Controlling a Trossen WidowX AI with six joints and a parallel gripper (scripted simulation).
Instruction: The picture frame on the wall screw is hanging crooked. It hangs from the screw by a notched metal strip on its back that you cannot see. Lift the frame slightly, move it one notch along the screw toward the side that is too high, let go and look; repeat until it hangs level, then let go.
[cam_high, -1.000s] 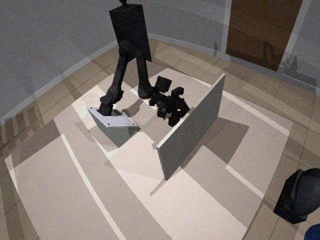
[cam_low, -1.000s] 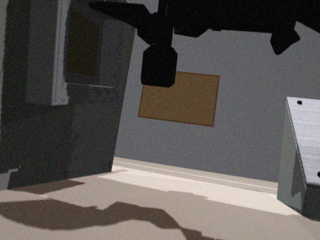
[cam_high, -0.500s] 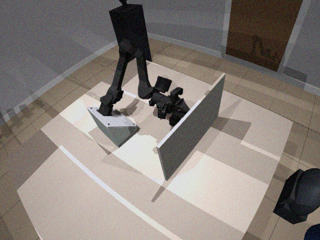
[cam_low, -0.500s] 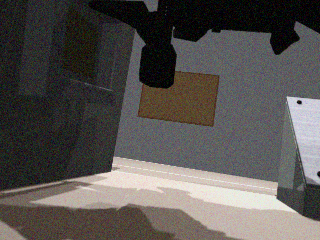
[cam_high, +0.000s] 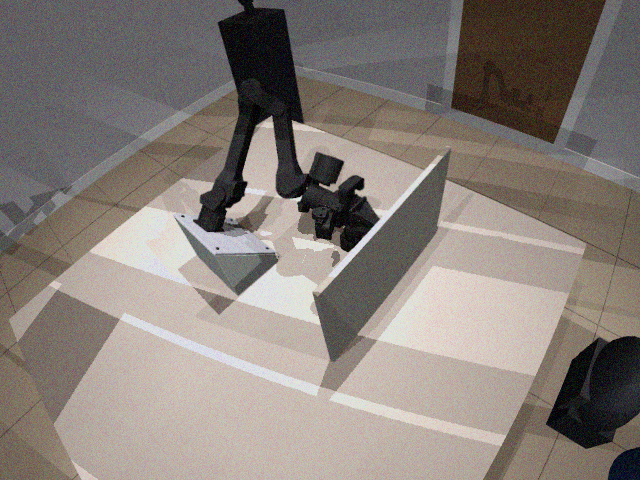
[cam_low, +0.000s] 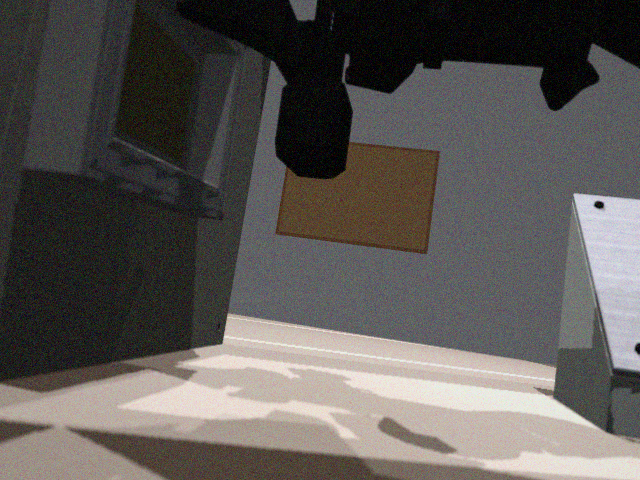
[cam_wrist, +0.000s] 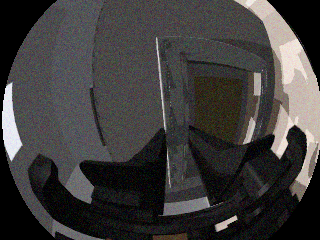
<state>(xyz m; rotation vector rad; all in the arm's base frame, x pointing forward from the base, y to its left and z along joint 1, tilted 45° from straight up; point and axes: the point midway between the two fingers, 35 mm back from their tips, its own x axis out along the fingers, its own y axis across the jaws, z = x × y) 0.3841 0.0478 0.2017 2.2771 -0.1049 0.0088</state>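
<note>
The picture frame is 1 cm ahead of my gripper tip and 5 cm below it. The rest, counted from my gripper tip: wall panel: 2 cm ahead, 6 cm below.
</note>
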